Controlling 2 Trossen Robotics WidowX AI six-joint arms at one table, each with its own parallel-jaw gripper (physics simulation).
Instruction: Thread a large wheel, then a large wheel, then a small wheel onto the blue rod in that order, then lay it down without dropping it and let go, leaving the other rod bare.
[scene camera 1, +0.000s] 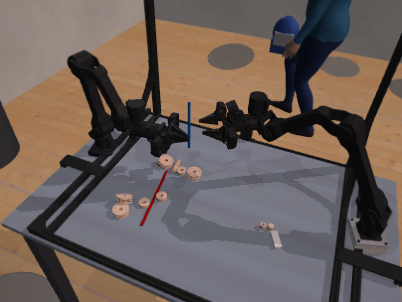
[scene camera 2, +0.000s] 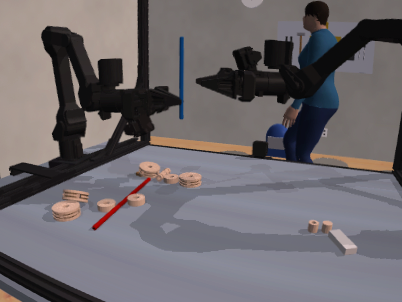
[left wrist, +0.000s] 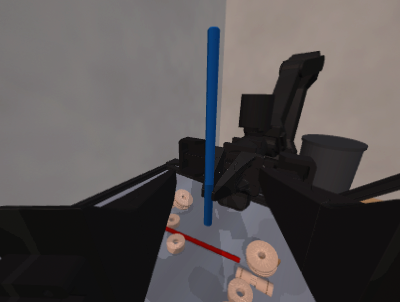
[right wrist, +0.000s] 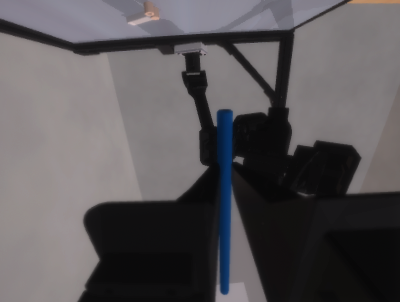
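Seen in the pictures: left gripper, fingertip midpoint: (scene camera 1: 200, 126) (scene camera 2: 198, 82) (left wrist: 217, 174) (right wrist: 244, 192); right gripper, fingertip midpoint: (scene camera 1: 189, 138) (scene camera 2: 182, 101) (left wrist: 207, 195) (right wrist: 224, 168); left arm's base, origin of the base link: (scene camera 1: 368, 231) (right wrist: 192, 53); right arm's base, origin of the base link: (scene camera 1: 104, 145) (scene camera 2: 71, 157).
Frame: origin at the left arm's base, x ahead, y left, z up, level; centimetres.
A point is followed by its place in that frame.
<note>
The blue rod (scene camera 1: 189, 117) @(x 59.0, y -18.4, z 25.1 cm) (scene camera 2: 181, 65) @(x 59.1, y -18.3, z 24.2 cm) (left wrist: 213, 100) @(x 58.7, y -18.9, z 25.4 cm) (right wrist: 225, 135) @(x 59.6, y -18.8, z 13.7 cm) is upright and bare above the table. My right gripper (scene camera 1: 188, 137) @(x 58.9, y -18.6, z 16.3 cm) (scene camera 2: 180, 102) @(x 58.9, y -18.6, z 16.3 cm) (right wrist: 224, 168) @(x 58.9, y -18.6, z 16.3 cm) is shut on its lower part. My left gripper (scene camera 1: 202, 126) @(x 55.5, y -20.1, z 20.5 cm) (scene camera 2: 197, 81) @(x 55.5, y -20.1, z 20.5 cm) is open and empty, its fingers facing the rod from a short way to the right. Large wheels lie at the back, one (scene camera 1: 165, 160) @(x 69.6, y -27.3, z -2.7 cm) (scene camera 2: 149, 168) @(x 68.8, y -25.3, z -2.0 cm) (left wrist: 262, 256) @(x 69.9, y -27.1, z -3.2 cm) left of another (scene camera 1: 194, 173) @(x 57.4, y -21.1, z -2.2 cm) (scene camera 2: 190, 179) @(x 57.3, y -20.0, z -2.5 cm). More large wheels (scene camera 1: 120, 210) @(x 80.0, y -1.0, z -2.6 cm) (scene camera 2: 66, 210) @(x 79.0, y 0.2, z -2.5 cm) lie at the left. Small wheels (scene camera 1: 161, 196) @(x 67.6, y -8.6, z -3.0 cm) (scene camera 2: 136, 200) @(x 67.2, y -8.1, z -3.2 cm) (left wrist: 175, 243) @(x 67.0, y -10.0, z -3.2 cm) lie by the bare red rod (scene camera 1: 154, 198) @(x 70.1, y -8.5, z -3.7 cm) (scene camera 2: 120, 205) @(x 70.3, y -6.5, z -3.8 cm) (left wrist: 210, 248) @(x 68.9, y -17.1, z -3.7 cm) and between the back wheels.
A short grooved piece (scene camera 1: 176, 166) @(x 64.8, y -24.7, z -2.9 cm) (left wrist: 255, 281) @(x 64.7, y -25.7, z -2.8 cm) lies among the back wheels. Two small cylinders (scene camera 1: 263, 225) @(x 32.2, y -1.3, z -3.7 cm) (scene camera 2: 327, 226) @(x 30.1, y 0.0, z -3.0 cm) and a white block (scene camera 1: 276, 239) @(x 28.4, y 3.9, z -3.3 cm) (scene camera 2: 342, 242) @(x 29.0, y 4.8, z -3.3 cm) lie on the right side of the table. Black frame posts (scene camera 1: 151, 60) @(x 79.5, y -56.6, z 24.9 cm) stand at the table's edges.
</note>
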